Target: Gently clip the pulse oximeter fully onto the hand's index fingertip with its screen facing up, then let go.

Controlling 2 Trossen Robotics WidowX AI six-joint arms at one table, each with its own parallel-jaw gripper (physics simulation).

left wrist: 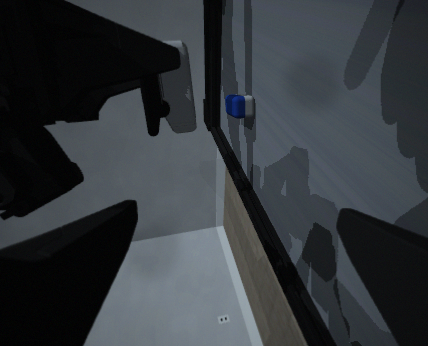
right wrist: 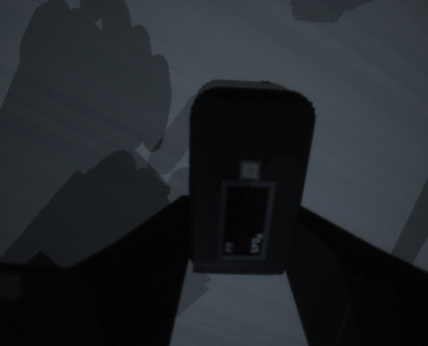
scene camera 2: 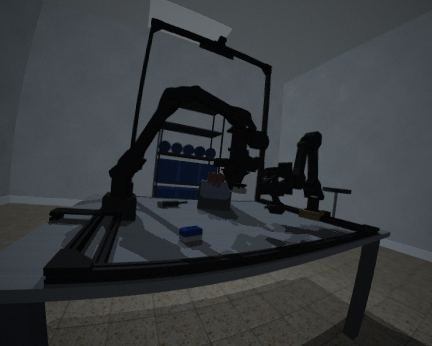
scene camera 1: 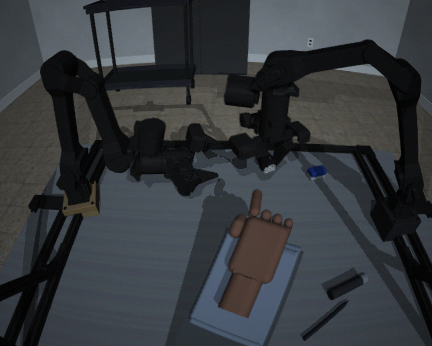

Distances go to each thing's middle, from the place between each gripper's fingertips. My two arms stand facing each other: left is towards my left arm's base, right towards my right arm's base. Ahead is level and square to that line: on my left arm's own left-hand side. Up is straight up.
My left gripper is now 1 cm past the pulse oximeter (right wrist: 249,142), 10 cm to the left of it and 2 cm below it.
I see my right gripper 10 mm to the right of the pulse oximeter, 10 mm below it and 10 mm short of it.
